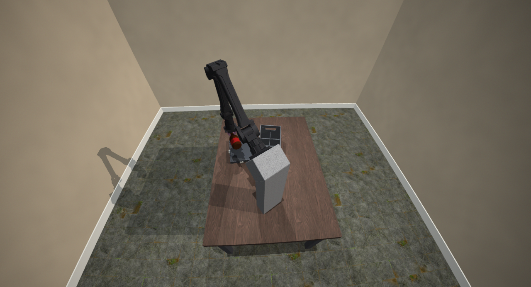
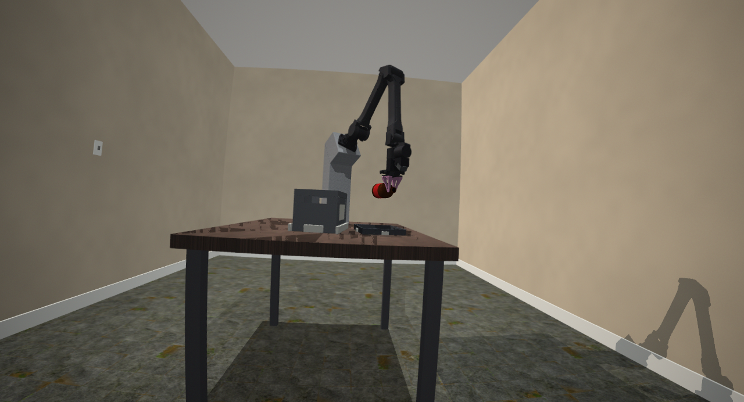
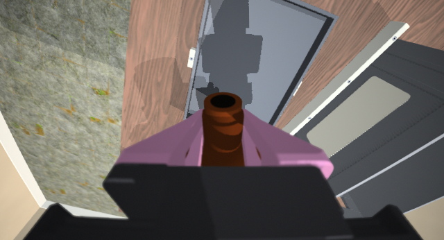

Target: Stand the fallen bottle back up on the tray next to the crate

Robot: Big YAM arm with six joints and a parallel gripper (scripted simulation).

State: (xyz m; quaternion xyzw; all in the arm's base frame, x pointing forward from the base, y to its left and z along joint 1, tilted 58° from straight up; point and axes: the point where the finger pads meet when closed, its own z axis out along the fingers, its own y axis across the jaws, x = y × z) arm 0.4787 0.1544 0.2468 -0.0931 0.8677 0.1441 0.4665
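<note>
Now: hand 50 mm past the brown bottle and 30 mm to the left of it. The rest, counted from my hand: dark grey tray (10 mm behind, 50 mm to the right, 180 mm below); dark crate (20 mm ahead, 310 mm to the right, 110 mm below).
</note>
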